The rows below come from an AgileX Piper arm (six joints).
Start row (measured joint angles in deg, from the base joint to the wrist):
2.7 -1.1 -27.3 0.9 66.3 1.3
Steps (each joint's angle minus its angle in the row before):
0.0 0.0 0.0 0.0 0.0 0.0
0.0 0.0 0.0 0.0 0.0 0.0
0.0 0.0 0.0 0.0 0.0 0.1
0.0 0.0 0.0 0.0 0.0 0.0
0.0 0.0 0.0 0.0 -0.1 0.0
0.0 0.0 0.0 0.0 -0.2 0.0
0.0 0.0 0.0 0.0 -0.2 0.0
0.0 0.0 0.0 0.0 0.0 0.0
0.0 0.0 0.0 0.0 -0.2 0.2
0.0 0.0 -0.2 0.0 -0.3 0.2
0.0 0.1 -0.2 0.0 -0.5 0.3
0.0 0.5 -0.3 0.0 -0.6 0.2
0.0 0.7 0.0 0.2 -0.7 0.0
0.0 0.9 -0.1 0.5 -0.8 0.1
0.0 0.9 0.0 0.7 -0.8 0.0
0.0 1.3 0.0 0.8 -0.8 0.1
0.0 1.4 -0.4 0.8 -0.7 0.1
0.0 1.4 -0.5 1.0 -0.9 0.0
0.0 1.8 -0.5 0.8 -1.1 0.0
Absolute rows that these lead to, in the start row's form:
2.7 -1.1 -27.3 0.9 66.3 1.3
2.7 -1.1 -27.3 0.9 66.3 1.3
2.7 -1.1 -27.3 0.9 66.3 1.4
2.7 -1.1 -27.3 0.9 66.3 1.4
2.7 -1.1 -27.3 0.9 66.2 1.4
2.7 -1.1 -27.3 0.9 66.0 1.4
2.7 -1.1 -27.3 0.9 65.8 1.4
2.7 -1.1 -27.3 0.9 65.8 1.4
2.7 -1.1 -27.3 0.9 65.6 1.6
2.7 -1.1 -27.5 0.9 65.3 1.8
2.7 -1.0 -27.7 0.9 64.8 2.1
2.7 -0.5 -28.0 0.9 64.2 2.3
2.7 0.2 -28.0 1.1 63.5 2.3
2.7 1.1 -28.1 1.6 62.7 2.4
2.7 2.0 -28.1 2.3 61.9 2.4
2.7 3.3 -28.1 3.1 61.1 2.5
2.7 4.7 -28.5 3.9 60.4 2.6
2.7 6.1 -29.0 4.9 59.5 2.6
2.7 7.9 -29.5 5.7 58.4 2.6

